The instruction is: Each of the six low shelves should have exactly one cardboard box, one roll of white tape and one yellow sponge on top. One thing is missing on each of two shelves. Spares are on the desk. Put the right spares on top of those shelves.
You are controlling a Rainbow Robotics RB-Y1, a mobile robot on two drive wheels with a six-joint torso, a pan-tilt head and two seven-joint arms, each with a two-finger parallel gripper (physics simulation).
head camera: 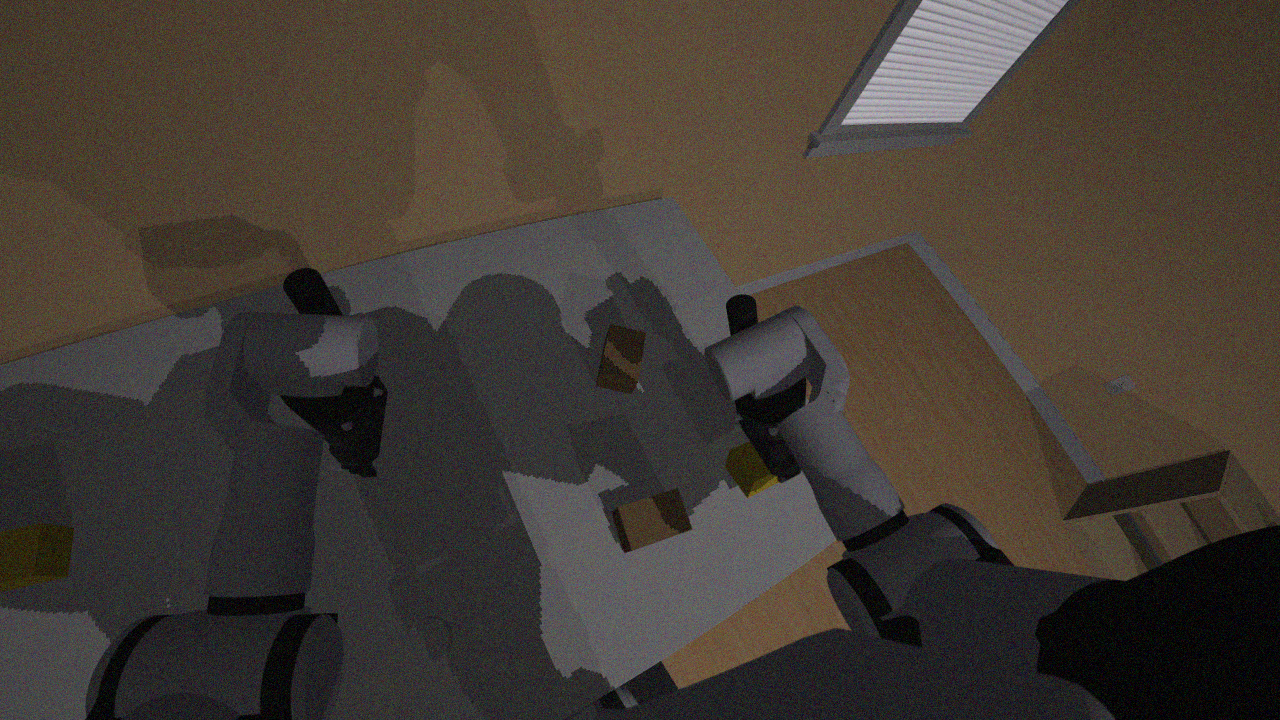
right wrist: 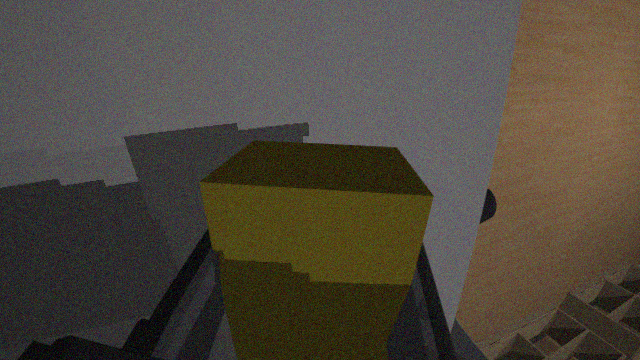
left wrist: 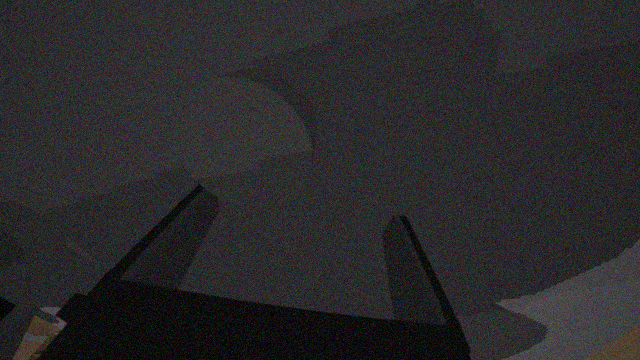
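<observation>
My right gripper (head camera: 760, 461) (right wrist: 321, 221) is shut on a yellow sponge (head camera: 744, 465) (right wrist: 320, 220), held above the desk's right part. My left gripper (head camera: 364, 469) (left wrist: 304, 211) is open and empty over the shadowed desk (head camera: 572, 617) (right wrist: 375, 60). Two cardboard boxes (head camera: 621, 358) (head camera: 651, 519) rest on the desk between the grippers in the head view. Another yellow sponge (head camera: 35, 555) lies at its far left. I cannot make out a roll of white tape in the deep shadow. Wooden shelving (head camera: 1154, 488) (right wrist: 595, 320) shows partly at the lower right; the tops' contents cannot be told.
The wall (head camera: 716, 89) stands behind the desk, with a window (head camera: 948, 62) at the upper right. Wooden floor (head camera: 930, 385) (right wrist: 565, 125) lies right of the desk. My own arm and dark body parts cover the lower right of the head view.
</observation>
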